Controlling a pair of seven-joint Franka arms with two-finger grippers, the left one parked.
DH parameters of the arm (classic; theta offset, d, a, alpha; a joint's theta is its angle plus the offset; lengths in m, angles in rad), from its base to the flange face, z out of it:
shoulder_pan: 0 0.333 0 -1.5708
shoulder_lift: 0 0 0 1.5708
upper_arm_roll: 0 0.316 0.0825 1.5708
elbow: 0 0 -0.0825 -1.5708
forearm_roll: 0 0.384 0 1.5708
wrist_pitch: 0 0 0.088 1.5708
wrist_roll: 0 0.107 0 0
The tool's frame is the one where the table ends.
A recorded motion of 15 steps. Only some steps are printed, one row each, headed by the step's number.
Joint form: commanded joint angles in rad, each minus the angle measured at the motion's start. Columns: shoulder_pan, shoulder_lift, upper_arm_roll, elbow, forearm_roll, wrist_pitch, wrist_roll.
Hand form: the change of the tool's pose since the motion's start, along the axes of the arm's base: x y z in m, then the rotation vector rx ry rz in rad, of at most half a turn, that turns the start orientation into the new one. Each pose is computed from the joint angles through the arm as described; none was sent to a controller.
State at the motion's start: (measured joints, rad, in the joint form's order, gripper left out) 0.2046 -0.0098 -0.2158 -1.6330 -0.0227 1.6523 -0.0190
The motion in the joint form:
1: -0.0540 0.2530 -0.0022 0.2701 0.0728 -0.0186 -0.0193
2: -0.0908 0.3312 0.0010 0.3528 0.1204 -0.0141 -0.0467
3: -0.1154 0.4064 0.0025 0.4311 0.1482 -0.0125 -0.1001
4: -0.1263 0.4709 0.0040 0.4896 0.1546 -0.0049 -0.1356
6: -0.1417 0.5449 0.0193 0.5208 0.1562 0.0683 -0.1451
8: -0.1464 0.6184 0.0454 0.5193 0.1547 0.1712 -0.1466
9: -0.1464 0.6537 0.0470 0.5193 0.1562 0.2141 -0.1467
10: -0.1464 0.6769 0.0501 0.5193 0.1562 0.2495 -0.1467
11: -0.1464 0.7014 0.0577 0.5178 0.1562 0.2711 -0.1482
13: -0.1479 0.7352 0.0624 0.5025 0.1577 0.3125 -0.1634
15: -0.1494 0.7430 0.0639 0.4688 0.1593 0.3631 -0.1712
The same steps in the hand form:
1: 0.0740 -0.0113 -0.0203 0.0178 -0.0047 -0.0333
2: 0.0961 -0.0237 -0.0301 0.0483 -0.0174 -0.0360
3: 0.1160 -0.0321 -0.0420 0.0588 -0.0253 -0.0006
4: 0.1328 -0.0348 -0.0570 0.0515 -0.0275 0.0301
6: 0.1563 -0.0362 -0.0874 0.0424 -0.0568 0.0388
8: 0.1792 -0.0268 -0.1324 0.0393 -0.0828 0.0548
9: 0.1880 -0.0262 -0.1543 0.0351 -0.0902 0.0549
10: 0.1940 -0.0248 -0.1682 0.0319 -0.1021 0.0567
11: 0.1985 -0.0210 -0.1855 0.0335 -0.0973 0.0631
13: 0.2033 -0.0206 -0.2147 0.0321 -0.0894 0.0772
15: 0.2040 -0.0228 -0.2321 0.0300 -0.0986 0.0794

